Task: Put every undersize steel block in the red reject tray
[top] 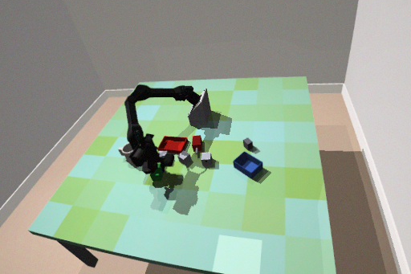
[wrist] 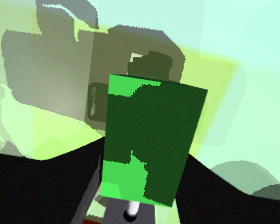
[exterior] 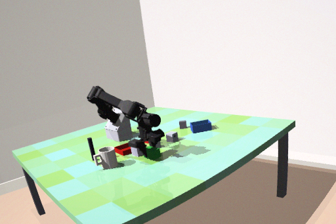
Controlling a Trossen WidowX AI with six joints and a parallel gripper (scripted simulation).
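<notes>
Right now my gripper tip is 10 mm past the green GO gauge and 20 mm below it. Also, from my gripper tip: steel block: 100 mm behind, 220 mm to the left, 10 mm above; then mug: 70 mm behind, 200 mm to the right, 30 mm above; then red reject tray: 190 mm behind.
</notes>
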